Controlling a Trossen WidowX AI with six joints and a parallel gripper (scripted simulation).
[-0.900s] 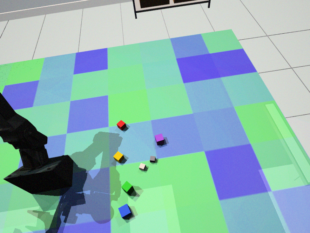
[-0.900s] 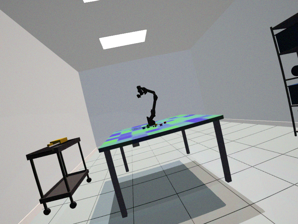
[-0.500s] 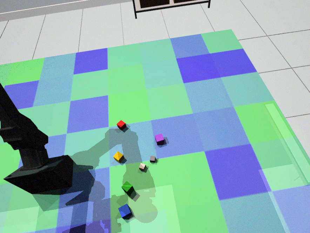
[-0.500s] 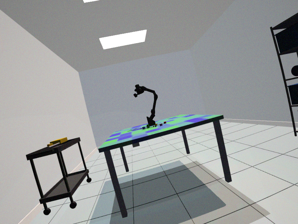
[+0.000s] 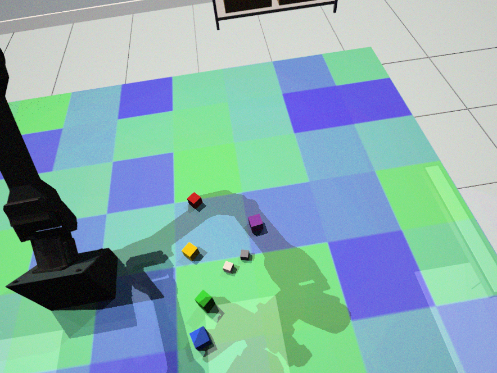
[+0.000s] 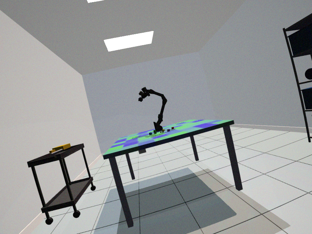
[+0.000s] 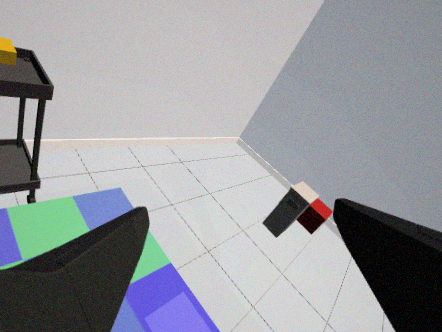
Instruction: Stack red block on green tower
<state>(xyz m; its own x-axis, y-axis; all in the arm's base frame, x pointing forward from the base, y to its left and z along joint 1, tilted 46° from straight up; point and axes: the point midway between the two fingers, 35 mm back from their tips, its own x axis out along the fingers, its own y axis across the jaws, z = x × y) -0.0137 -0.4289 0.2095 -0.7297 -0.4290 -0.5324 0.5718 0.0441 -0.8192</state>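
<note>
Now: the red block 340 mm ahead of my gripper tip, 360 mm to the left of it and 520 mm below it. The rest, counted from my gripper tip: blue block (370 mm ahead, 50 mm to the left, 520 mm below); then yellow block (340 mm ahead, 230 mm to the left, 520 mm below); then white block (420 mm ahead, 190 mm to the left, 520 mm below).
</note>
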